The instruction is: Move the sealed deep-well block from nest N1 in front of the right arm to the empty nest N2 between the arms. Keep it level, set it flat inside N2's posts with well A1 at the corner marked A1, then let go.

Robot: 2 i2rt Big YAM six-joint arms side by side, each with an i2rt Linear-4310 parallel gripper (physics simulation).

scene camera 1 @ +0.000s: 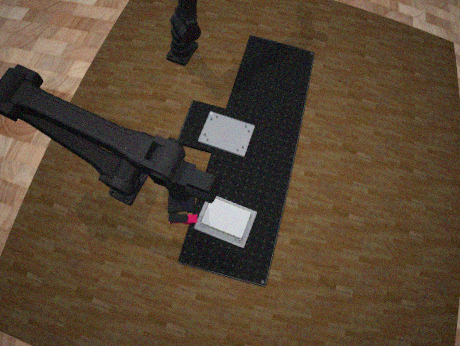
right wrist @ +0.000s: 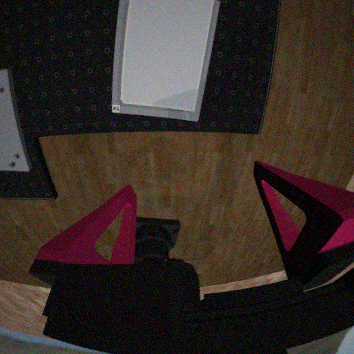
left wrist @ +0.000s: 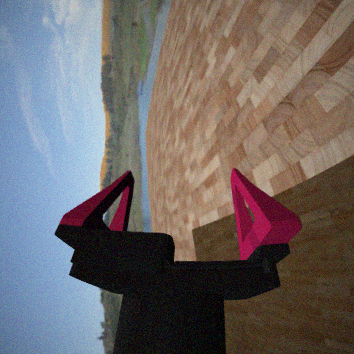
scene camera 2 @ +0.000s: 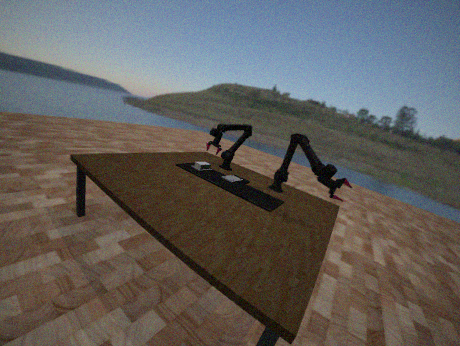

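Pixels of known places: left gripper, fingertip midpoint: [left wrist: 180, 173] [scene camera 2: 347, 194]; right gripper, fingertip midpoint: [scene camera 1: 189, 206] [right wrist: 191, 179] [scene camera 2: 211, 153]; left arm's base at its link origin: [scene camera 1: 182, 52] [scene camera 2: 275, 189]; right arm's base at its link origin: [scene camera 1: 128, 184] [right wrist: 150, 230] [scene camera 2: 225, 168].
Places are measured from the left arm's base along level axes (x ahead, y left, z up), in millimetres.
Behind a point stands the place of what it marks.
Note:
The sealed deep-well block [scene camera 1: 227, 217] @[x 427, y -540, z 66 mm] [scene camera 2: 202, 164] @[x 453, y -518, z 62 mm] [right wrist: 165, 55] @[x 415, y -543, z 67 mm] is white and lies flat on the grey plate of nest N1 [scene camera 1: 220, 235] @[x 428, y -591, z 25 mm] [right wrist: 117, 75] @[x 389, y -488, z 25 mm]. An A1 label [right wrist: 116, 108] @[x 346, y -490, z 25 mm] shows at N1's lower left corner in the right wrist view. Nest N2 [scene camera 1: 226, 133] @[x 308, y -270, z 25 mm] [scene camera 2: 231, 178] @[x 325, y -266, z 24 mm] [right wrist: 7, 125] @[x 310, y -312, z 25 mm] is a bare grey plate with small posts near its corners. My right gripper [scene camera 2: 213, 150] @[x 324, y -573, z 154 mm] [right wrist: 191, 179] @[x 324, y -573, z 154 mm] is open and empty, above and to one side of the block; one magenta fingertip [scene camera 1: 192, 218] @[x 357, y -612, z 237 mm] shows by N1's left edge. My left gripper [scene camera 2: 346, 193] @[x 253, y 589, z 256 mm] [left wrist: 180, 173] @[x 253, y 589, z 256 mm] is open and empty, far from both nests.
Both nests rest on a black perforated mat [scene camera 1: 272, 85] @[x 381, y -6, z 13 mm] [scene camera 2: 260, 198] @[x 384, y 86, z 13 mm] on the brown wooden table [scene camera 1: 360, 200] @[x 821, y -291, z 0 mm] [scene camera 2: 200, 225] @[x 1004, y 157, z 0 mm]. The right arm [scene camera 1: 100, 120] @[x 138, y -549, z 450 mm] reaches over the table's left part in scene camera 1. The left arm's base [scene camera 1: 182, 52] @[x 21, y -34, z 45 mm] [scene camera 2: 276, 187] @[x 36, y 20, z 34 mm] stands beyond N2.

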